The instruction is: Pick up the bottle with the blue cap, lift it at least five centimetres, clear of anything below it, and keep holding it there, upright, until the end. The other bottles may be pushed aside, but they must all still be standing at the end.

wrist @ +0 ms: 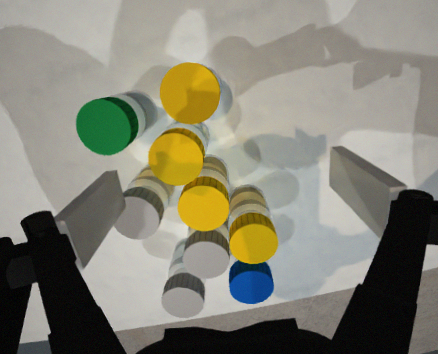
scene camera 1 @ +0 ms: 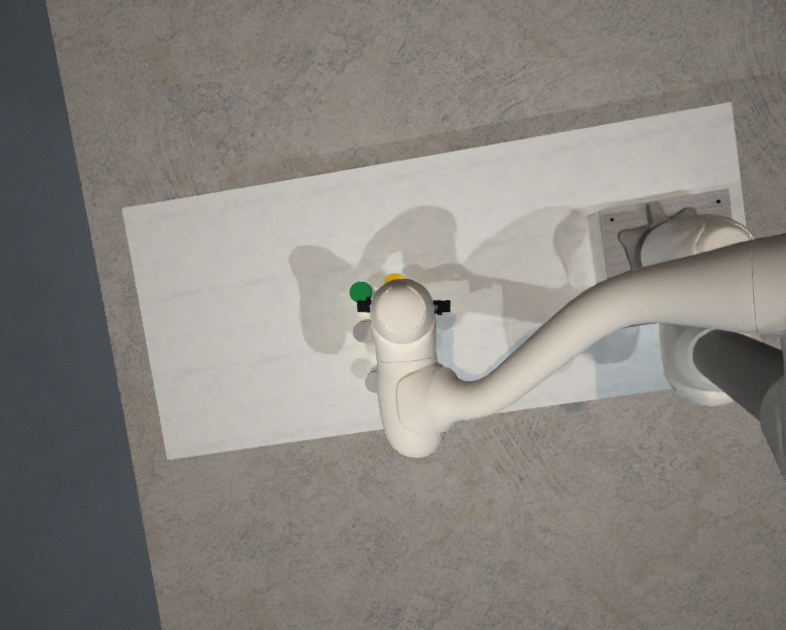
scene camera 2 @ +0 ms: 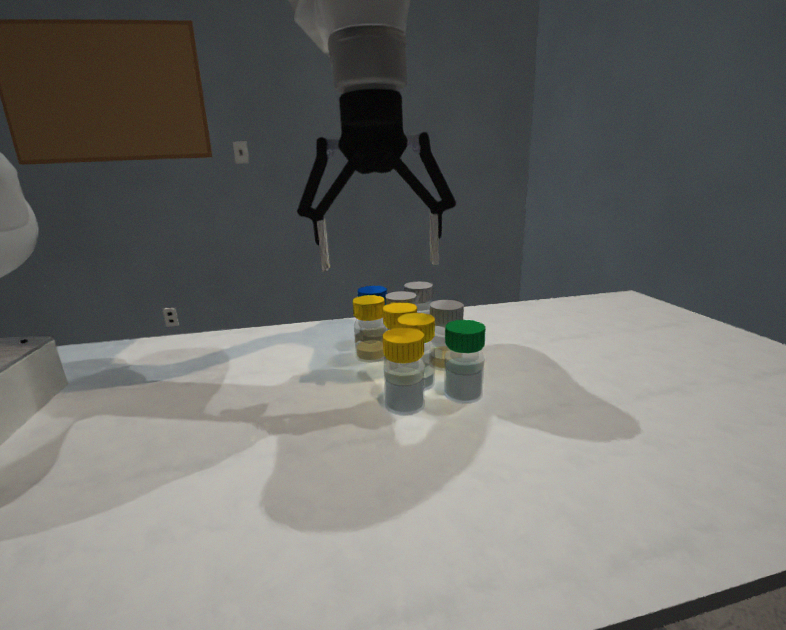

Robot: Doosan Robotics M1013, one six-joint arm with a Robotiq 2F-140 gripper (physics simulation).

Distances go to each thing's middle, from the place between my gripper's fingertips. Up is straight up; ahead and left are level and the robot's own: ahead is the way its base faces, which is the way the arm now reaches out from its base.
Labels:
Right now the blue-capped bottle (wrist: 248, 283) is 170 mm to the left of my hand, 140 mm below it and 50 mm ahead of it.

